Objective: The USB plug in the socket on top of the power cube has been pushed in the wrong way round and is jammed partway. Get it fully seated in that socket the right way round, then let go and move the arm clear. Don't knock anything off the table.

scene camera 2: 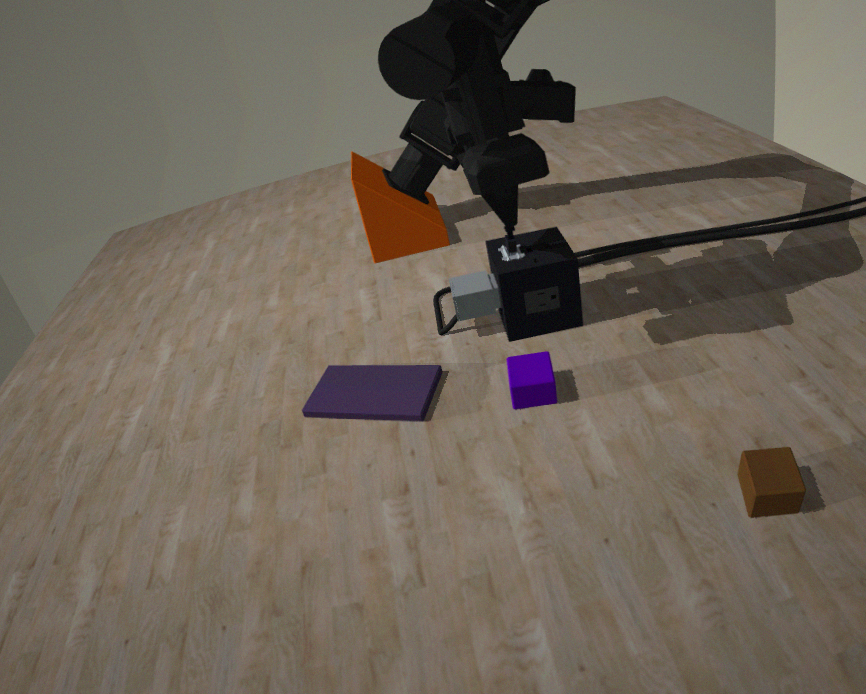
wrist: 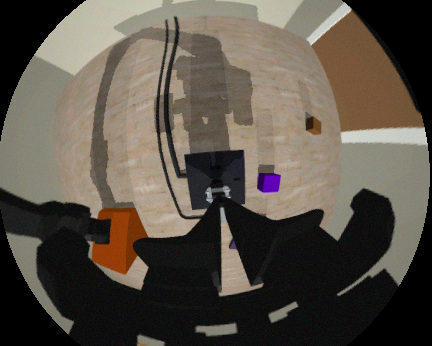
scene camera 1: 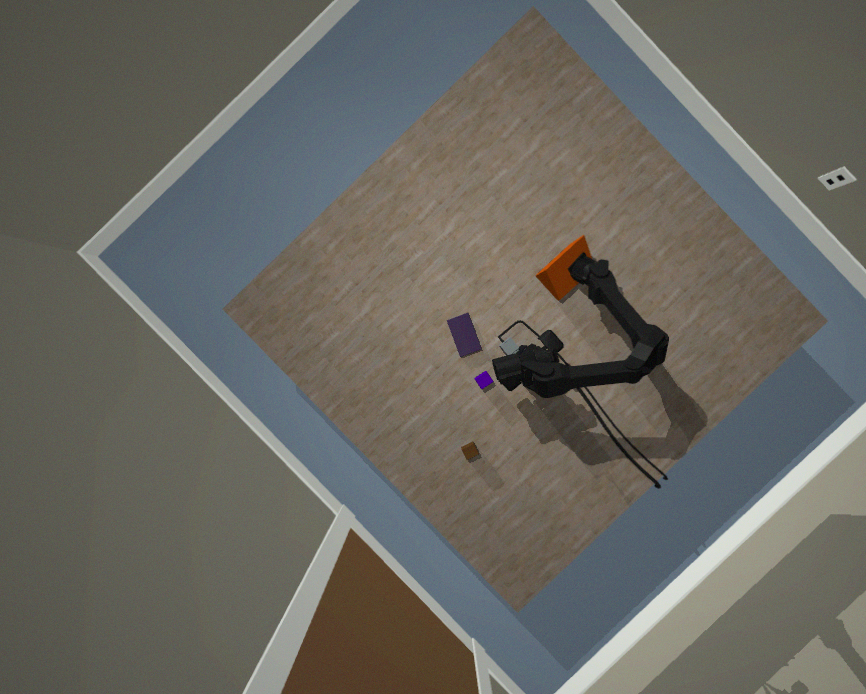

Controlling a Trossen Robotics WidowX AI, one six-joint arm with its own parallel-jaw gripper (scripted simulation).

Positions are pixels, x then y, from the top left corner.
Scene:
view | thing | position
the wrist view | my gripper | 220,201
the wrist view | black power cube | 214,169

